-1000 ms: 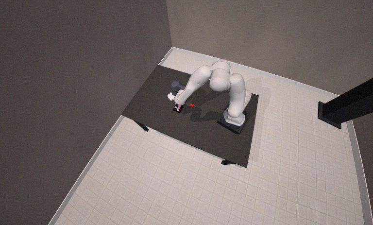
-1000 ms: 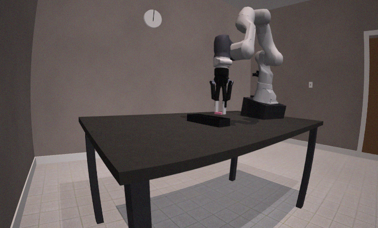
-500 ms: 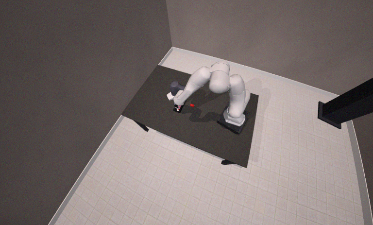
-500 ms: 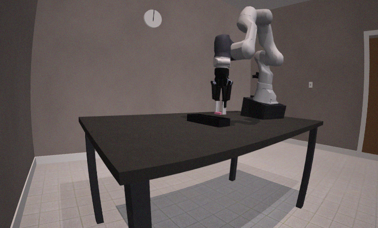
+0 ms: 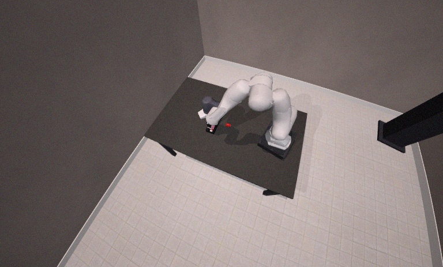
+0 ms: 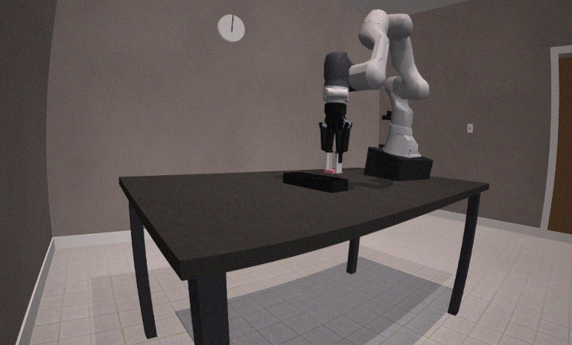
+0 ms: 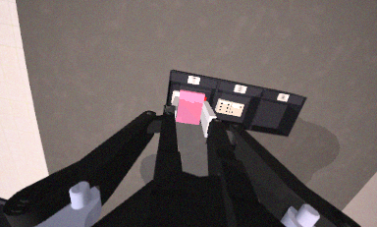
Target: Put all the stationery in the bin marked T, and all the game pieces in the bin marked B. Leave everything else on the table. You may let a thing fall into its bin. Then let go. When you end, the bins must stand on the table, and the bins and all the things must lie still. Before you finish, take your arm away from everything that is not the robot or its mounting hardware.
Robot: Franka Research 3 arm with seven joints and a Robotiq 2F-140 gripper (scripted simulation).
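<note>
Now: the red-and-white eraser 8 cm below my hand and 1 cm to the left of it. From my hand the other things lie so: pink block 3 cm below; then black bin row 8 cm to the right, 7 cm below, 2 cm ahead.
</note>
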